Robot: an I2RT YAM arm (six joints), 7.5 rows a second.
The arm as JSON. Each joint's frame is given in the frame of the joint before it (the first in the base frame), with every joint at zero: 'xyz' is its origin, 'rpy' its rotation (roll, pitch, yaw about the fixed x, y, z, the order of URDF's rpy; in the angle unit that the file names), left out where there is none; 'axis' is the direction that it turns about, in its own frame. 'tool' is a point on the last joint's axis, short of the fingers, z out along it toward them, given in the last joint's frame.
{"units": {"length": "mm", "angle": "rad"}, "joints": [
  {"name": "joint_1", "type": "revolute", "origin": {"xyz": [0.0, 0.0, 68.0], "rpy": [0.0, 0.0, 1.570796]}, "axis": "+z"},
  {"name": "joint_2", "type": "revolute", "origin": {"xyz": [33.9, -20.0, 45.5], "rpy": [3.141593, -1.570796, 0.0]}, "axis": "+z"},
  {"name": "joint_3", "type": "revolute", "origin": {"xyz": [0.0, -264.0, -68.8], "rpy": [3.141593, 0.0, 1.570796]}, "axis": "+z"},
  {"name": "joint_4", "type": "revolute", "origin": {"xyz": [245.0, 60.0, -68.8], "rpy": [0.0, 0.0, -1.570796]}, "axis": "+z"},
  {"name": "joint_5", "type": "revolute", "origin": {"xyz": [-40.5, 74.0, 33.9], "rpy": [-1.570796, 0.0, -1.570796]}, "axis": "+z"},
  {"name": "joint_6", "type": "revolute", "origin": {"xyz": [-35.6, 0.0, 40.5], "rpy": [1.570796, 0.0, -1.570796]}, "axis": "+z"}
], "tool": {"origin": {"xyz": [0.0, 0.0, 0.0], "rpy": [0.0, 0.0, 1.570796]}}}
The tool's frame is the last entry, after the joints.
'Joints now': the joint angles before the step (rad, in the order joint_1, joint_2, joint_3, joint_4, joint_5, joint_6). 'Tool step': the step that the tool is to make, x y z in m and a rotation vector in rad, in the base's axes. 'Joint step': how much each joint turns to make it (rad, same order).
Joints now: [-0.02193, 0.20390, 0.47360, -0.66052, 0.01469, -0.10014]
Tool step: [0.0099, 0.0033, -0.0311, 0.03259, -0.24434, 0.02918]
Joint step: [0.03748, -0.15779, -0.22693, 0.31291, -0.00104, 0.03424]
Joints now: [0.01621, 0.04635, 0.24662, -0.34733, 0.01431, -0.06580]
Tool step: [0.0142, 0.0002, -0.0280, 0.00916, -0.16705, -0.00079]
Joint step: [-0.00023, -0.04383, -0.19127, 0.31453, 0.00014, 0.00649]
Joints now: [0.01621, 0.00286, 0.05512, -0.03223, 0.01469, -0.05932]
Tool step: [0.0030, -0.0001, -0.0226, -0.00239, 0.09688, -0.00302]
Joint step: [-0.00054, 0.00018, -0.04931, -0.04741, 0.00250, -0.00077]
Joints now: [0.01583, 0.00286, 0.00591, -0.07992, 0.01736, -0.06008]
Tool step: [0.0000, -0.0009, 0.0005, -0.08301, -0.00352, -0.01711]
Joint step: [-0.00097, -0.00042, 0.00003, 0.00413, 0.02230, -0.08165]
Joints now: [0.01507, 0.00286, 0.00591, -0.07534, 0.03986, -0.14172]
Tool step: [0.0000, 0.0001, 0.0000, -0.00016, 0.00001, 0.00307]
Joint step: [-0.00011, -0.00004, 0.00000, -0.00004, -0.00316, -0.00039]
